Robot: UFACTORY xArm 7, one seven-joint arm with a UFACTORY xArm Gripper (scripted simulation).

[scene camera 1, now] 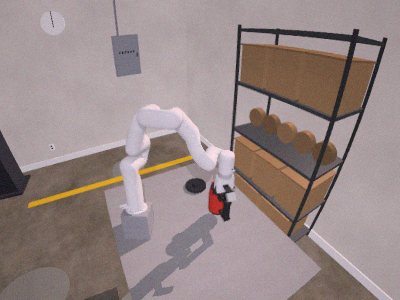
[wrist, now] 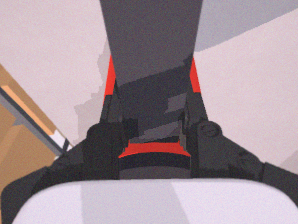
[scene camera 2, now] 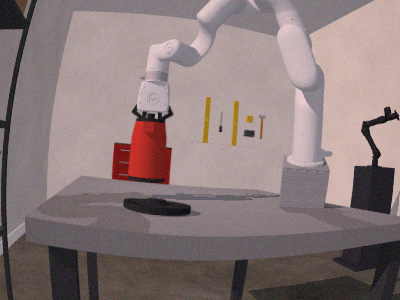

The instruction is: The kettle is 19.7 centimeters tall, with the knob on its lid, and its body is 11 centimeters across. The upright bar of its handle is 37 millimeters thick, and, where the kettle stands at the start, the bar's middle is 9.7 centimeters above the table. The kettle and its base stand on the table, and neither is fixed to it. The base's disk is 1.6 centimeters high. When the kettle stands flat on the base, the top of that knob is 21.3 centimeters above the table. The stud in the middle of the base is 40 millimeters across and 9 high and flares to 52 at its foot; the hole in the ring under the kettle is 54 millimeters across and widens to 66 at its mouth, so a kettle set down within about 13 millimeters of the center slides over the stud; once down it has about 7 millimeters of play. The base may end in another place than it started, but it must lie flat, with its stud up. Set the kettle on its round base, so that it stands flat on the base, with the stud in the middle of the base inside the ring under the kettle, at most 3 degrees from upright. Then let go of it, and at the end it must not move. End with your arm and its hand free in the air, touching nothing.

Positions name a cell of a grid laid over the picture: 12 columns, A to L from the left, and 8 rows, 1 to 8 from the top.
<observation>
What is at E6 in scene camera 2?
A black round base.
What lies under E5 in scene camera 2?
A red kettle.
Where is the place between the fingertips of my gripper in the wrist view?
G4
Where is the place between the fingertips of my gripper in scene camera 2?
E4
</observation>
